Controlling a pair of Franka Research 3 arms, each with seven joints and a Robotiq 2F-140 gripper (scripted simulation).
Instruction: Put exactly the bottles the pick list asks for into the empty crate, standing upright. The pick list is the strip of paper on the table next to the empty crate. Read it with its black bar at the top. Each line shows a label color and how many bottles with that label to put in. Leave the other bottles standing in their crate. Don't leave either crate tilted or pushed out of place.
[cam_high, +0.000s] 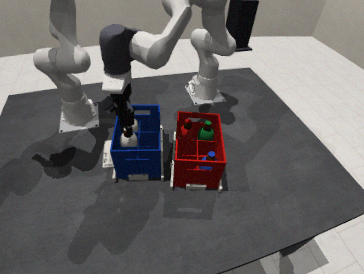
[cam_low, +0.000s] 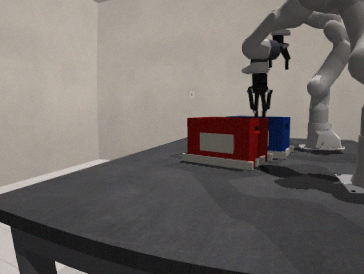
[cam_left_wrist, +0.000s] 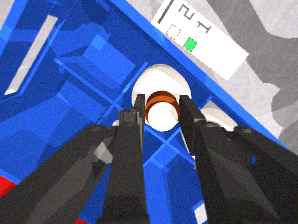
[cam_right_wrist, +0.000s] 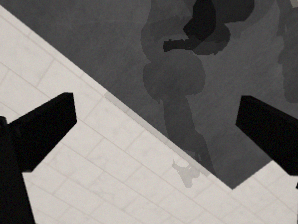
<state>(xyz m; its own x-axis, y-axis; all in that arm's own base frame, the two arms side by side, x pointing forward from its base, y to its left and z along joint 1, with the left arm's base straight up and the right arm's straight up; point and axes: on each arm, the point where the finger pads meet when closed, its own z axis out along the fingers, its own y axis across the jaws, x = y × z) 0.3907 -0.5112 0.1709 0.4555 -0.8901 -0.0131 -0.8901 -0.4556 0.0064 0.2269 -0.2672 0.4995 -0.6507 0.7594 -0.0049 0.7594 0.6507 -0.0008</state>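
Right now my left hand is 70 mm short of the green bottle, 340 mm to the right of it and 80 mm above it. From my left hand the other things lie so: pick list: 40 mm behind, 90 mm to the right, 170 mm below; red bottle: 30 mm ahead, 260 mm to the left, 80 mm below; blue crate: 10 mm ahead, 40 mm to the left, 90 mm below.
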